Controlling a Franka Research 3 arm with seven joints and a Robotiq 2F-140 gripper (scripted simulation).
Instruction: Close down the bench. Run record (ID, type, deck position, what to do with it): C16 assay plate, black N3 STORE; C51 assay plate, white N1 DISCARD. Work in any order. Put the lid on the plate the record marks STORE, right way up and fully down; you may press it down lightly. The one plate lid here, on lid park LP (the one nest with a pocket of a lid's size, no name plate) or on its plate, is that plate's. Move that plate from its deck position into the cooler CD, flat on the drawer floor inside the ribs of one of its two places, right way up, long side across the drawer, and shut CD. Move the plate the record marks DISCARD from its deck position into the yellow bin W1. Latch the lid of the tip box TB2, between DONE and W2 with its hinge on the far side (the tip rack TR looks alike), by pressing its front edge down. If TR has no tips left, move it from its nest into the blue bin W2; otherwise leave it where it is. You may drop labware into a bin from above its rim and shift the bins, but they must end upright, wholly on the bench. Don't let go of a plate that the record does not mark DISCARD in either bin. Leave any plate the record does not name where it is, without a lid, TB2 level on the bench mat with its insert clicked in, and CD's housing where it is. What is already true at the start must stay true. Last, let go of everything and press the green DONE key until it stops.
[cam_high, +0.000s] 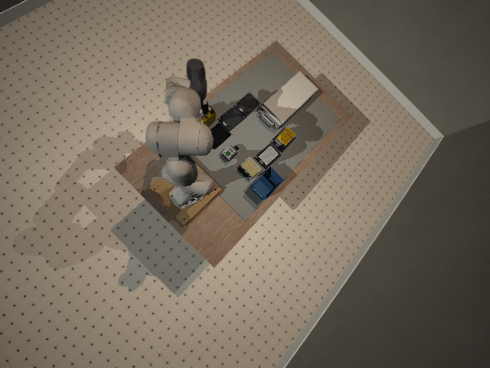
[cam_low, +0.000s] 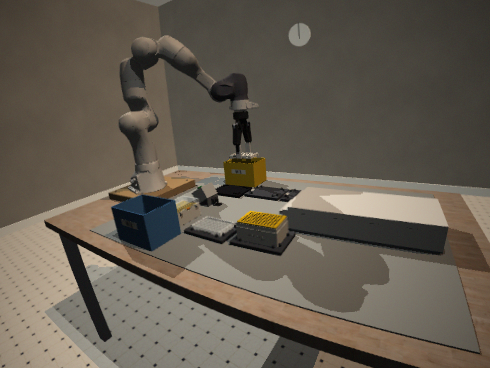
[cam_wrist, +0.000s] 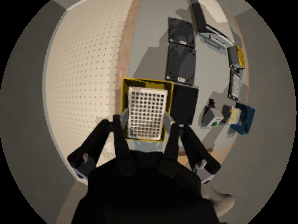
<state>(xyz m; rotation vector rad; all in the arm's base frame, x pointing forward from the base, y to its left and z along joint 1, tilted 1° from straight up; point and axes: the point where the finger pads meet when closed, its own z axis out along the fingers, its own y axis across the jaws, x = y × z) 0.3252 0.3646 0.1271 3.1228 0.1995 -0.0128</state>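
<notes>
My gripper is now 20 mm above the white assay plate. The rest, counted from my hand: yellow bin W1: 130 mm below; then tip box TB2: 480 mm to the right, 120 mm below, 70 mm ahead; then tip box lid: 480 mm to the right, 110 mm below, 70 mm ahead.
</notes>
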